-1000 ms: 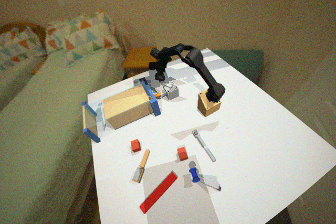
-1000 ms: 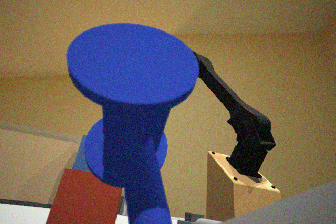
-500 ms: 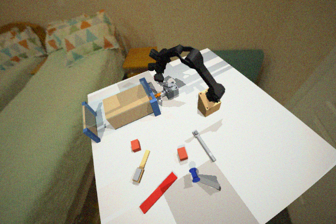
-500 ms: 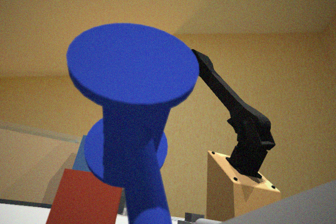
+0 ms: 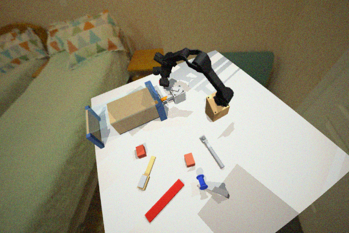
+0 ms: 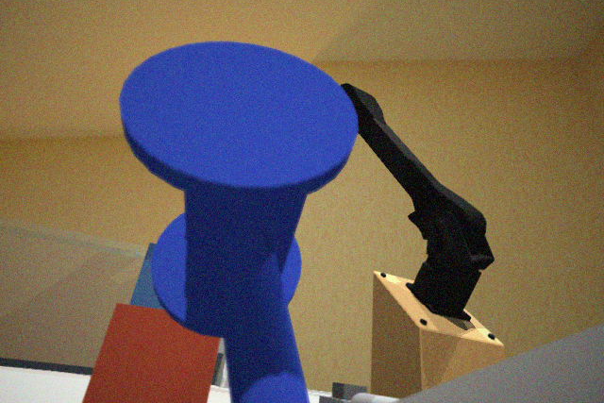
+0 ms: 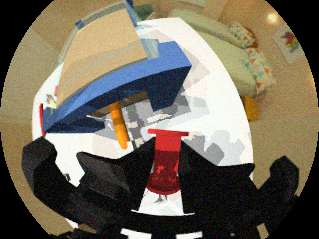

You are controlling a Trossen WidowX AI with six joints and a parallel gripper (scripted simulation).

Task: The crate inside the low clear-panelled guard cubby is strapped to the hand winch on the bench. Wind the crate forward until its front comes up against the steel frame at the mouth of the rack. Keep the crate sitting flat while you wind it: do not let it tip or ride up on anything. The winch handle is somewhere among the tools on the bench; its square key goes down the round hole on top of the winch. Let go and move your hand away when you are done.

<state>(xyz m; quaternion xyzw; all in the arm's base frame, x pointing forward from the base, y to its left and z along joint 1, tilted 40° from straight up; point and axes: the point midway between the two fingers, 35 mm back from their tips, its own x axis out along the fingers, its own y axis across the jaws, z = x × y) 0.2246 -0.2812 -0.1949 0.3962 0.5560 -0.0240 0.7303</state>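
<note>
Now: the grey crank arm 4 cm behind my gripper tip, 4 cm to the left of it and 3 cm below it. Also, from my gripper tip: winch drum: 8 cm behind, 9 cm to the left, 10 cm below; then mouth frame: 8 cm ahead, 7 cm to the left, 3 cm below; then red grip: 1 cm behind, 1 cm to the left.
</note>
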